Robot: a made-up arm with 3 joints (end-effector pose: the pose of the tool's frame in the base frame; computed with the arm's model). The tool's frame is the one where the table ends.
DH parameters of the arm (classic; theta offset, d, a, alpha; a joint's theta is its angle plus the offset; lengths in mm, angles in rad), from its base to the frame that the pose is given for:
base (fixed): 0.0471 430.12 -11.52 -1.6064
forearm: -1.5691 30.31 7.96 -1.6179
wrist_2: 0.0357 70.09 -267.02 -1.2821
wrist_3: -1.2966 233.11 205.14 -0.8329
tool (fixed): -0.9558 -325.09 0 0
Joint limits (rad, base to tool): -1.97..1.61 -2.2..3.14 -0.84..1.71
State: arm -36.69 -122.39 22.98
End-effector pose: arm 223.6 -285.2 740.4 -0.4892 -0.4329 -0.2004 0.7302
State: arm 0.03 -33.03 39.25
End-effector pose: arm 362.8 -35.7 196.7 0.2520 -0.1886 -0.0627 0.9471
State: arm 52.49 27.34 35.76
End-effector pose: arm 72.4 193.2 8.6 0.5295 0.2015 -0.4519 0.6890
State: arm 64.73 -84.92 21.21
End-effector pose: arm 57.4 -321.6 75.2 -0.3013 0.3800 0.0332 0.8739
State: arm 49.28 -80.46 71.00
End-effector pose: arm 145.8 -50.4 153.2 0.0634 0.1441 0.2232 0.9620
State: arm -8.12 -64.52 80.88
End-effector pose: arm 272.1 19.9 418.8 0.1324 -0.3955 0.2816 0.8641
